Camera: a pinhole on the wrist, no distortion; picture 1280 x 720 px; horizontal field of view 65.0 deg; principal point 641.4 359.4 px. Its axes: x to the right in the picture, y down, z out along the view. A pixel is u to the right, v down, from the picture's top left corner.
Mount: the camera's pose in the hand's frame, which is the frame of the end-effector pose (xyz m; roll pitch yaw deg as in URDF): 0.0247 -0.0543 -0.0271 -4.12 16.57 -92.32
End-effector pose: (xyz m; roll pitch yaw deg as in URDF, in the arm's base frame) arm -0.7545 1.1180 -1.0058 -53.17 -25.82 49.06
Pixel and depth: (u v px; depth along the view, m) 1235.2 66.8 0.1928
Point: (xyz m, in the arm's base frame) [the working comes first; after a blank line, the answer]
In the camera's frame: 0.1140 -0.0562 0.1928

-0.8196 1.0009 -0.7901
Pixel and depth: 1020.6 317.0 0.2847
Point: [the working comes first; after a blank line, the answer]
In the camera's frame: 0.1075 -0.0120 0.2847

-0.8527 1.0493 -0.7065
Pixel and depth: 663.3 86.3 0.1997
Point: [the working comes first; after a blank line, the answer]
In the camera's frame: 0.0044 -0.0543 0.1997

-0.8681 1.0852 -0.8411
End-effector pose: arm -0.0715 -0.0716 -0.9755 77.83 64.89 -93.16
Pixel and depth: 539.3 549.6 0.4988
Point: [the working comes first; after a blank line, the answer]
In the camera's frame: -0.0507 0.0944 0.4988

-0.5510 -0.0631 -1.1338
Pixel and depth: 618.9 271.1 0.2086
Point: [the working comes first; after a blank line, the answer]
In the camera's frame: -0.0047 -0.0183 0.2086

-0.2622 -0.0057 -1.0226
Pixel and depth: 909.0 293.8 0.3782
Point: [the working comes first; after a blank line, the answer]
In the camera's frame: 0.1007 -0.0247 0.3782

-0.4171 0.1101 -1.0725
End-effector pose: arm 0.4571 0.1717 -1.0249 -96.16 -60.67 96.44
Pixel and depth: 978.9 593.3 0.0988
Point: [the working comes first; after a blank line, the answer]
In the camera's frame: 0.0332 0.0230 0.0988

0.3969 0.0958 -0.9263
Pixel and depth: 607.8 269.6 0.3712
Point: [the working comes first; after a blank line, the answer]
In the camera's frame: -0.0124 -0.0332 0.3712

0.1218 0.0430 -0.9576
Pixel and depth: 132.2 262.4 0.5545
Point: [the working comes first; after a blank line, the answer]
In the camera's frame: -0.2811 -0.0535 0.5545

-0.1292 0.2180 -1.0697
